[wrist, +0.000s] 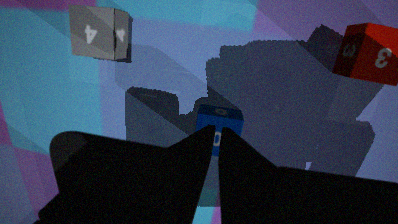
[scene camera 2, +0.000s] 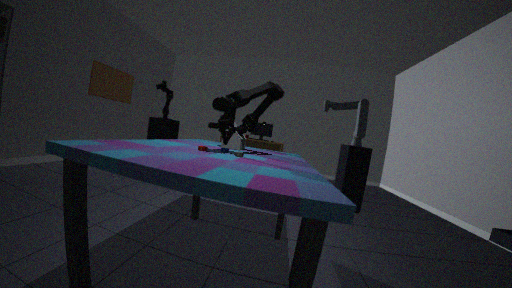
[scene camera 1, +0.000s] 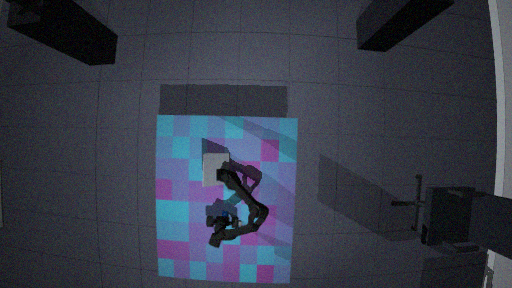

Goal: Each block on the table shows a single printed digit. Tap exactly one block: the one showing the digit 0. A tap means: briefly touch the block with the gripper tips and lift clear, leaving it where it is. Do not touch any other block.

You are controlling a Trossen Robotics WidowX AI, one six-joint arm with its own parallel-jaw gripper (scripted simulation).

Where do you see a blue block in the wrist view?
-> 221, 117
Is my gripper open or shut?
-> Shut.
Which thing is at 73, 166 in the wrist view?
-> My gripper.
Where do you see a grey block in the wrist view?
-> At 100, 36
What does my gripper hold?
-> Nothing.
